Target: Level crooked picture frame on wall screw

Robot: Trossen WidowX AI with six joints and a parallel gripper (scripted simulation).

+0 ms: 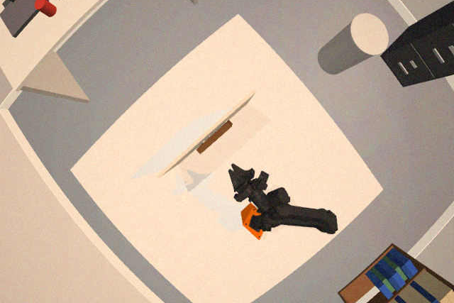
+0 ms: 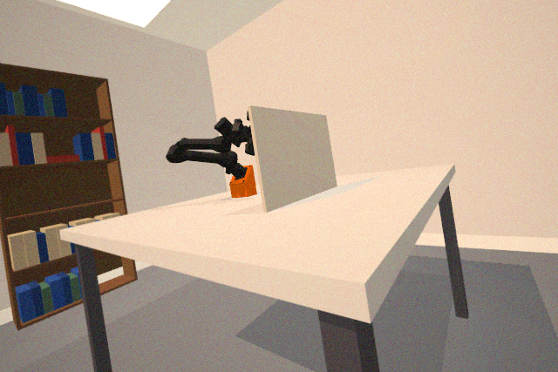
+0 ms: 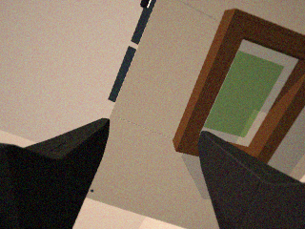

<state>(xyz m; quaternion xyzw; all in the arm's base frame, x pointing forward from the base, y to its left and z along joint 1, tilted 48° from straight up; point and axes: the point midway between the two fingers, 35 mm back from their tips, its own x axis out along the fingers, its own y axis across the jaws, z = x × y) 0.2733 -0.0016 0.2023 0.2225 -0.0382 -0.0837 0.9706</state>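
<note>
The picture frame is 120 mm ahead of my gripper tip, 110 mm below it and 40 mm to the right of it. Also, from my gripper tip: upright wall panel: 140 mm ahead, 120 mm below, 30 mm to the right.
</note>
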